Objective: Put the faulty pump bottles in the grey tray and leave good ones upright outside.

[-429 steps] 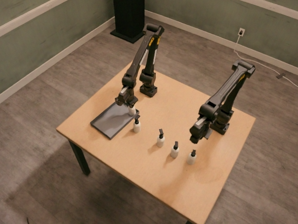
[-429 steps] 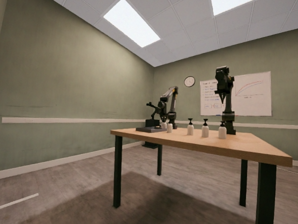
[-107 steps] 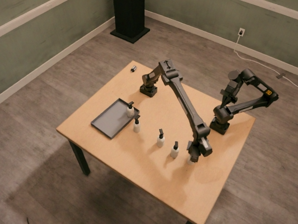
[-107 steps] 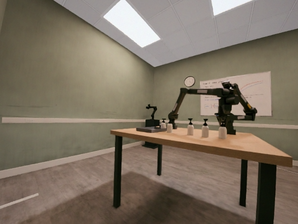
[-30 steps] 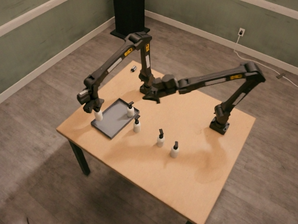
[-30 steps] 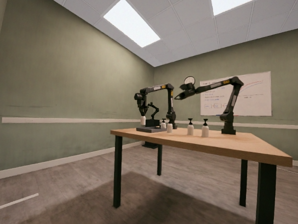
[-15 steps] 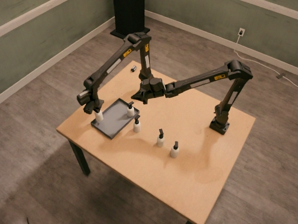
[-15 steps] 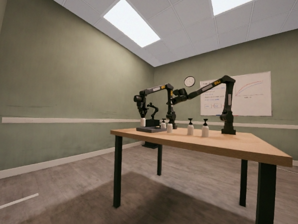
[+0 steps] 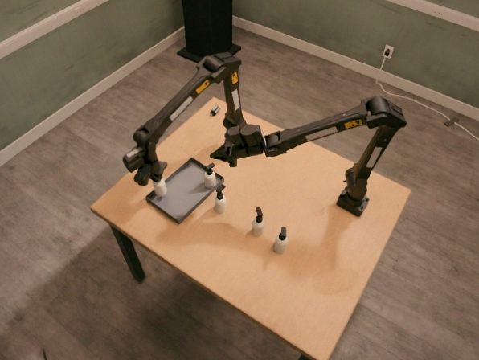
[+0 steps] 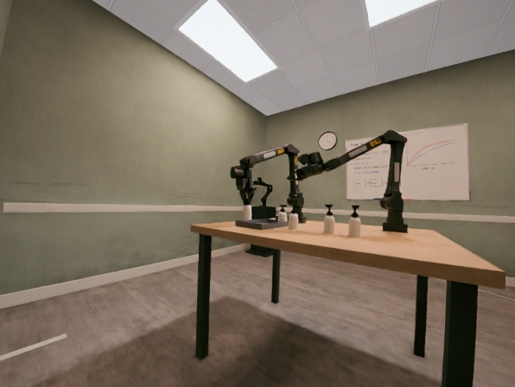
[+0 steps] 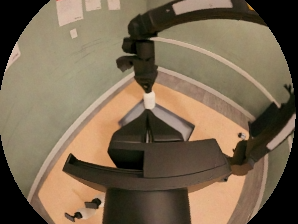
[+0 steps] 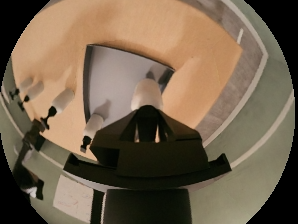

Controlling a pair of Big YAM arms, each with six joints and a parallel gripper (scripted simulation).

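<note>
My right hand is 9 cm past the grey tray, 7 cm to the right of it and 12 cm above it. The rest, counted from my right hand: small dark object (58 cm behind, 14 cm to the right, 11 cm below).
</note>
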